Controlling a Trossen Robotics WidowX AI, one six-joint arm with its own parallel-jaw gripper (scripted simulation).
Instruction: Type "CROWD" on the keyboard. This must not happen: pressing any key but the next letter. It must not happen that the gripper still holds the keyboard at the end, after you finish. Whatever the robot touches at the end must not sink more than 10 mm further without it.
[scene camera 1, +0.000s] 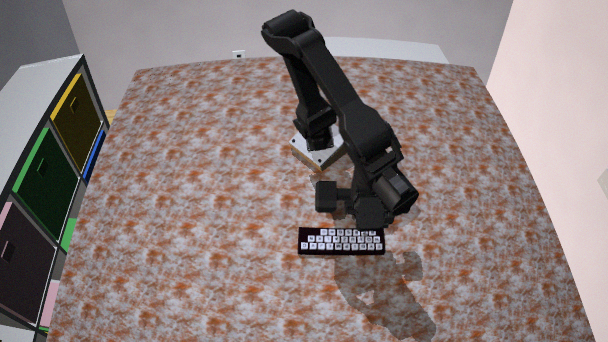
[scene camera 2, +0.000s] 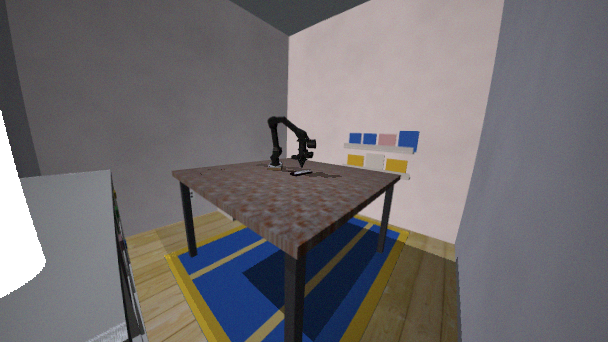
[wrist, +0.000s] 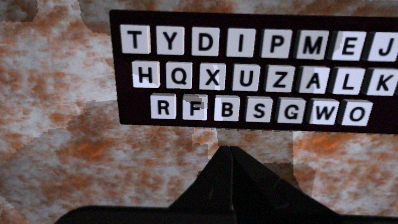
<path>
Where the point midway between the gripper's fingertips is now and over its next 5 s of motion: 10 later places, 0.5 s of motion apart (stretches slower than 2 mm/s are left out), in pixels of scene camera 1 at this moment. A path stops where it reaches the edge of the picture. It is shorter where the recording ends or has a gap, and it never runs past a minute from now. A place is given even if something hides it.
My gripper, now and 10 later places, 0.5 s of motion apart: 358, 220; 342, 229; 305, 239; 304, 244; 304, 246; 304, 246; 304, 246; 305, 238; 326, 237; 373, 227; 374, 230
</path>
